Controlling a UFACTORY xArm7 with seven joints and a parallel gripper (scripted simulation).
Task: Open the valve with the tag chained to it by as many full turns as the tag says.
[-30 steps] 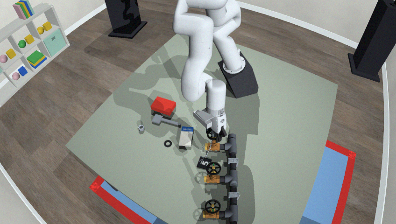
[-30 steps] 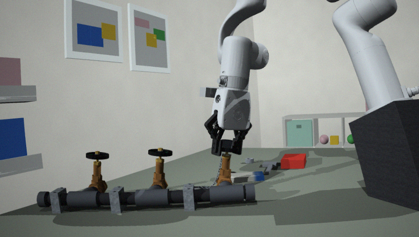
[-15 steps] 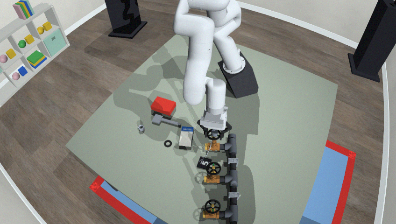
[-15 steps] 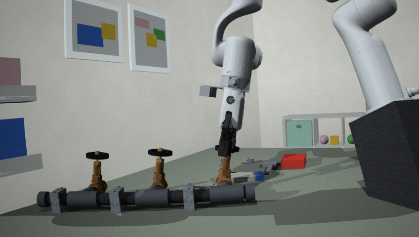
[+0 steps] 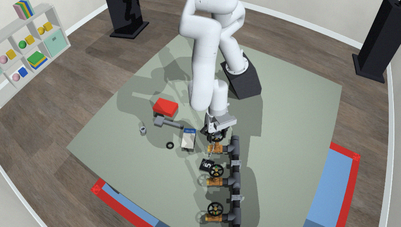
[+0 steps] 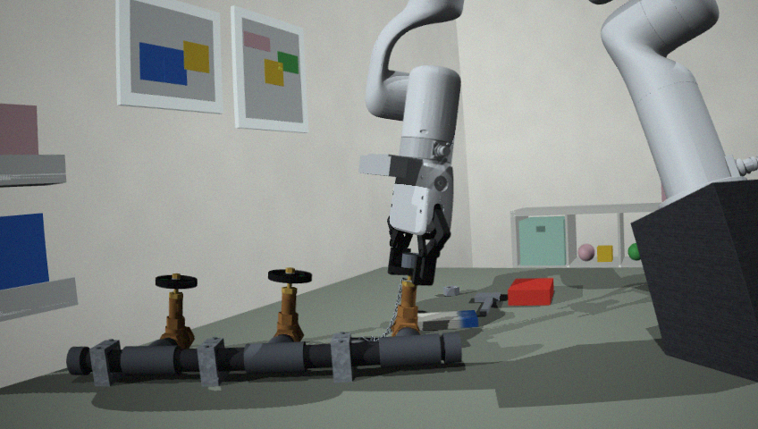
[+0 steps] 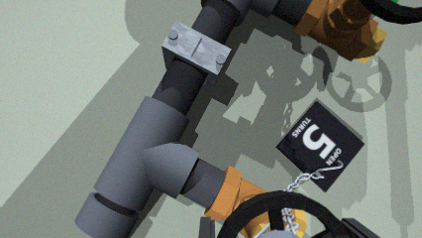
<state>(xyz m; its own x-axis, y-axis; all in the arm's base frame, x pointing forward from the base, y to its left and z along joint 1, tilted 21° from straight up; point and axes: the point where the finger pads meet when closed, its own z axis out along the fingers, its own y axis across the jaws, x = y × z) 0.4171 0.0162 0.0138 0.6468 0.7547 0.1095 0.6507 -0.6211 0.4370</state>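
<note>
My hand is 20 mm below the grey cap. The rest, counted from my hand: black washer: 230 mm to the right, 120 mm below, 50 mm ahead; then blue box: 150 mm to the right, 110 mm below, 10 mm behind; then black tag: 120 mm below, 100 mm ahead, 20 mm to the right.
</note>
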